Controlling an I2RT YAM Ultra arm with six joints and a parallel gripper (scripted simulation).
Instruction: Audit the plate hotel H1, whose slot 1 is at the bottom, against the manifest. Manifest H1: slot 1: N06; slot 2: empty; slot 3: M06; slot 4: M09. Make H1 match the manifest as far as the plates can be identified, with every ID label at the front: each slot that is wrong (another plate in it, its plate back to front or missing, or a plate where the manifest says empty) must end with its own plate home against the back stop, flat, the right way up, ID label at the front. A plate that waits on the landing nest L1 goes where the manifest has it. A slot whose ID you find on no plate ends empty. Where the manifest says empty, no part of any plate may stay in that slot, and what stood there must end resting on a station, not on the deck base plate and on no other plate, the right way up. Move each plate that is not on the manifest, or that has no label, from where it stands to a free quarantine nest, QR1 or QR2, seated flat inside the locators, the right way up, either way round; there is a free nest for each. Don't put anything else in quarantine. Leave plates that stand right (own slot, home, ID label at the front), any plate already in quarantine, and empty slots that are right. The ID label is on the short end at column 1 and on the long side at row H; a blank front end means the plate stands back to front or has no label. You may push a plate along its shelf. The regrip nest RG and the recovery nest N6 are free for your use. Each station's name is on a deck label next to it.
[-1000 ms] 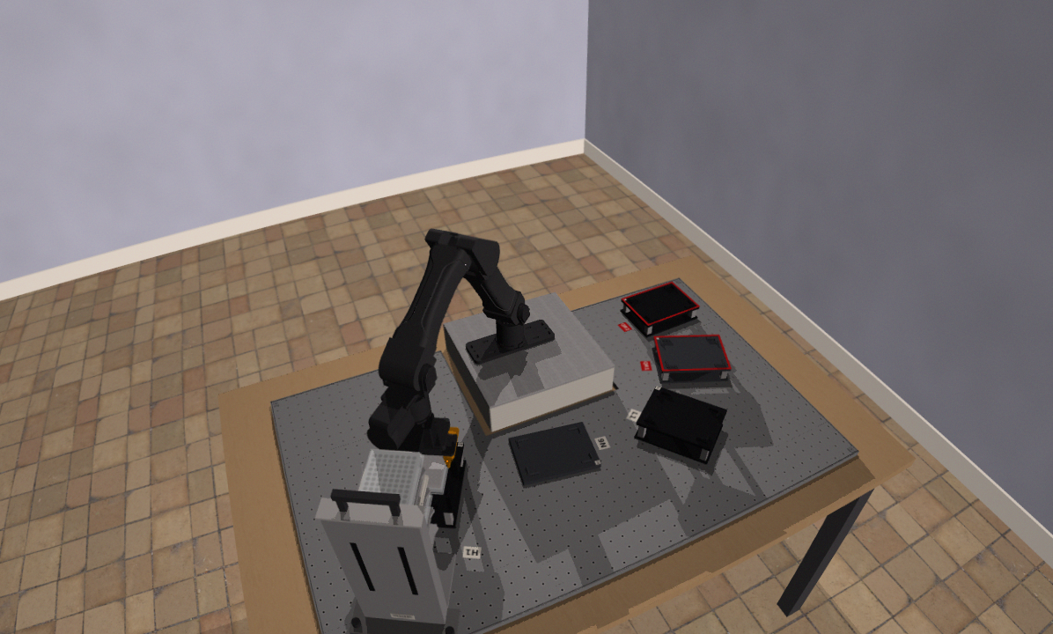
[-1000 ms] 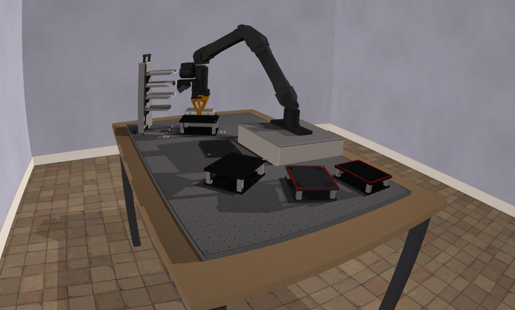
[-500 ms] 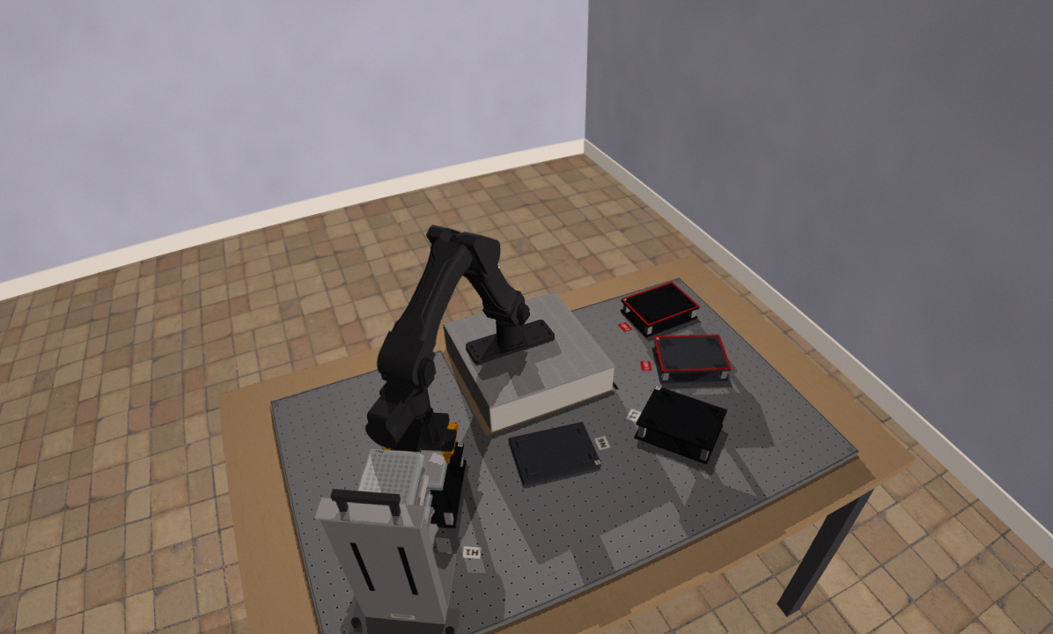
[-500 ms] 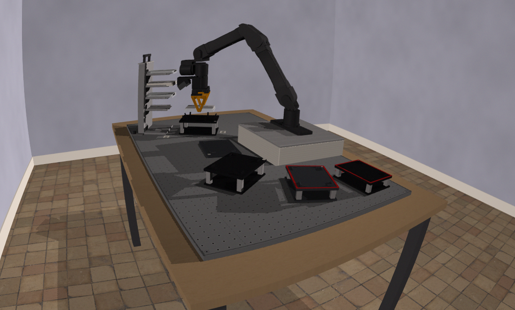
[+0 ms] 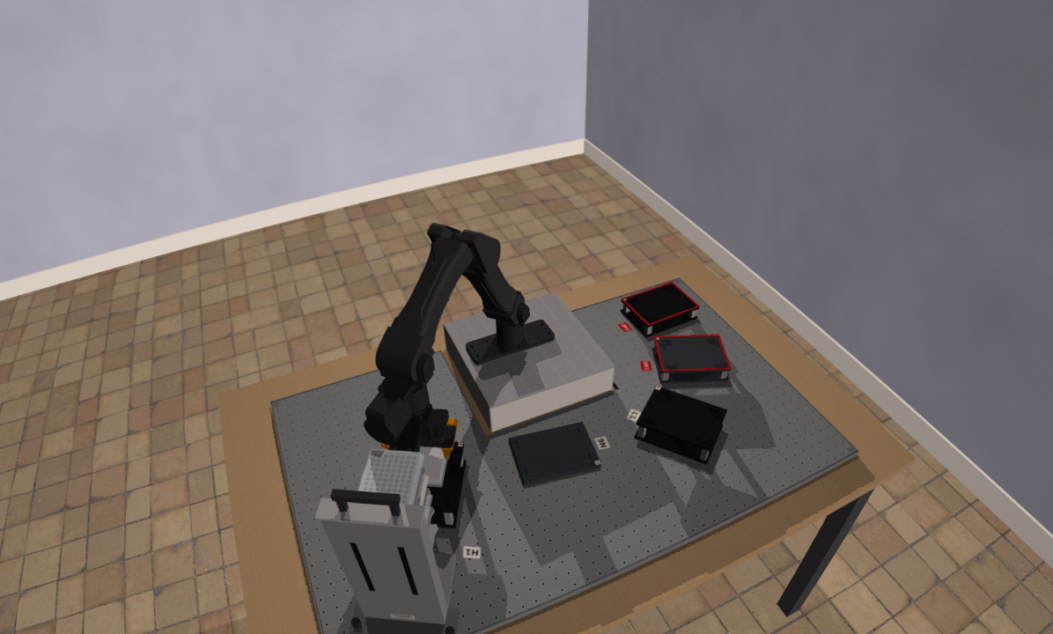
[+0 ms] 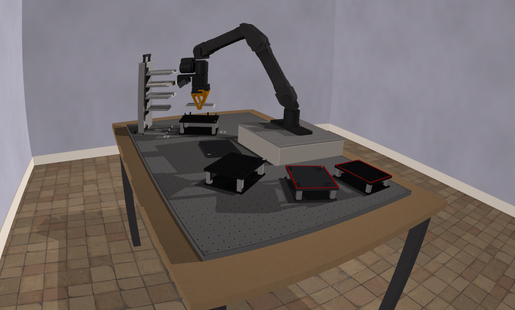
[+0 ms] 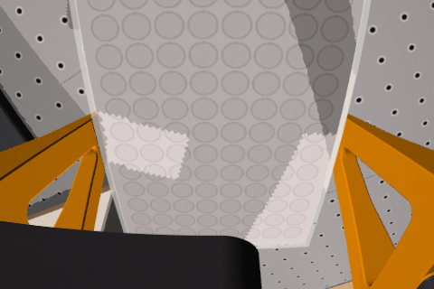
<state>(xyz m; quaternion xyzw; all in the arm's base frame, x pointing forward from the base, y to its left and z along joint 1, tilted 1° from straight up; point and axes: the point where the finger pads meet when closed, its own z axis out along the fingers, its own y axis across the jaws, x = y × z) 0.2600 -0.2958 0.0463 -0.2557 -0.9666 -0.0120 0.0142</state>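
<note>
My hand is 6 cm above the black regrip nest RG. Round my hand: flat recovery nest N6 (26 cm to the left, 11 cm below, 3 cm ahead); then H1 deck label (16 cm ahead, 11 cm below, 2 cm to the left); then plate hotel H1 (23 cm ahead, 13 cm to the right, 4 cm above).
</note>
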